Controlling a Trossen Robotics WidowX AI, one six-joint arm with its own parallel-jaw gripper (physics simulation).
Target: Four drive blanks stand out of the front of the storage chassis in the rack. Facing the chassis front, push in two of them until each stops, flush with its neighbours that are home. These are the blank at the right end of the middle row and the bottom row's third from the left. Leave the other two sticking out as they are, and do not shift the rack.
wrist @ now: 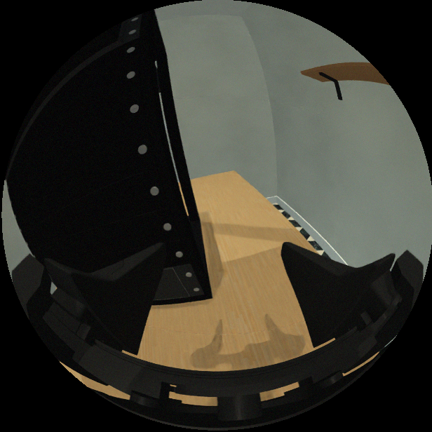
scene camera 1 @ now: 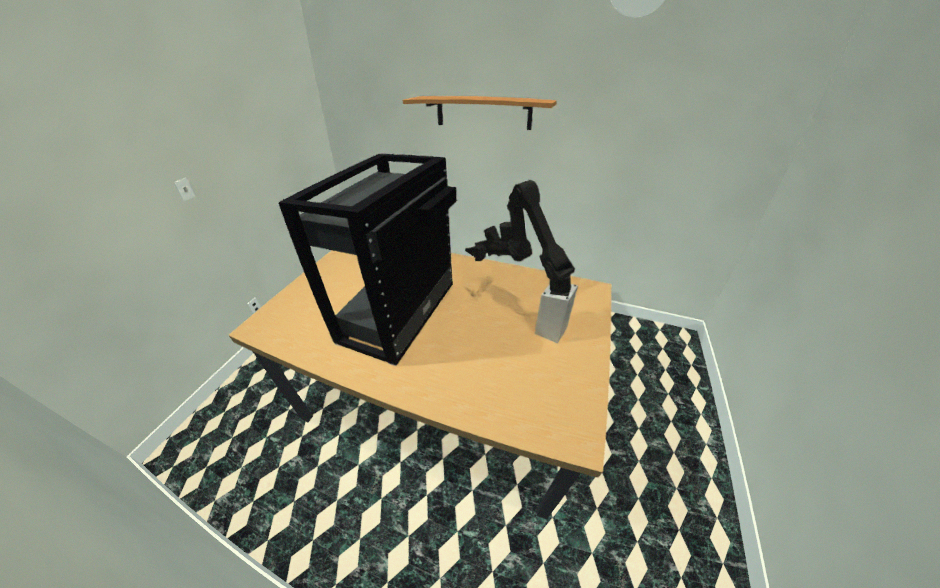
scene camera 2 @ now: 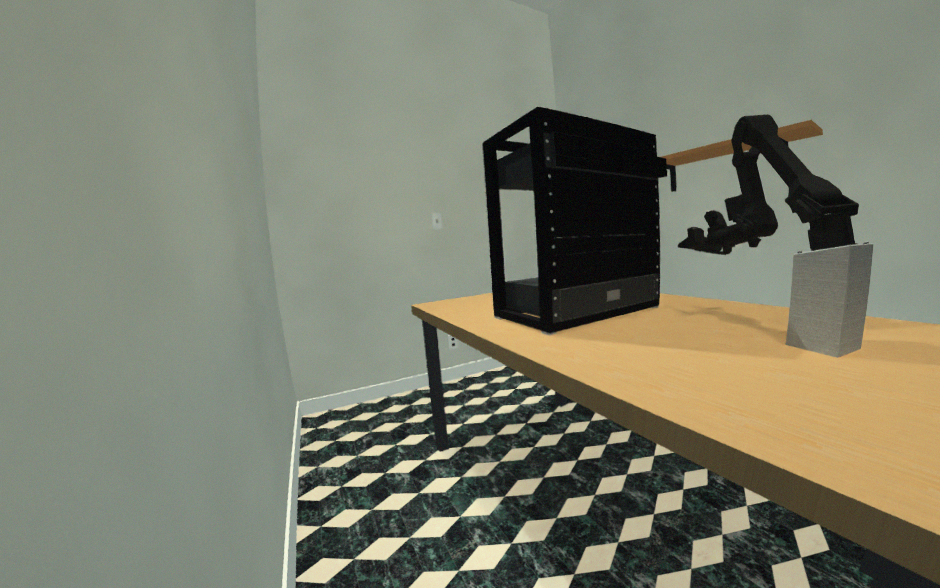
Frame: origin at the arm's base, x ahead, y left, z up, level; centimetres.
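Seen in the pictures: gripper, fingertip midpoint: point(scene camera 1: 470, 246) point(scene camera 2: 686, 247); arm's base, link origin: point(scene camera 1: 560, 290) point(scene camera 2: 834, 248).
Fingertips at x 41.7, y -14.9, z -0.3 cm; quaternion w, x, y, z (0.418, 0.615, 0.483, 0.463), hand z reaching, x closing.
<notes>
Offsets run from my fingertips to a thing's middle. Level surfaces: height alone.
The black rack {dx +19.9, dy +29.7, dz +8.8 cm} point(scene camera 1: 374, 291) point(scene camera 2: 545, 242) point(wrist: 150, 170) stands upright on the table. Its front faces the arm. The front is so dark that the single drive blanks, and which of them stand out, cannot be told in any view. My gripper point(scene camera 1: 471, 253) point(scene camera 2: 686, 239) point(wrist: 224, 250) is open with nothing between its fingers. It hangs above the table, in front of the rack's right end and apart from it. In the wrist view the rack's right front post, with its column of bolts, rises beyond the left finger, which hides part of the lower front.
A dark ledge point(scene camera 1: 438, 199) point(scene camera 2: 662, 167) juts from the rack's upper front, out past its right edge. A grey panel {dx +6.5, dy +29.0, dz -12.9 cm} point(scene camera 1: 408, 331) point(scene camera 2: 582, 302) spans the rack's bottom. The wooden table {dz -20.6 cm} point(scene camera 1: 485, 374) point(scene camera 2: 727, 374) carries the arm's grey pedestal point(scene camera 1: 555, 315) point(scene camera 2: 828, 298). A wall shelf point(scene camera 1: 479, 101) point(wrist: 350, 71) hangs behind.
</notes>
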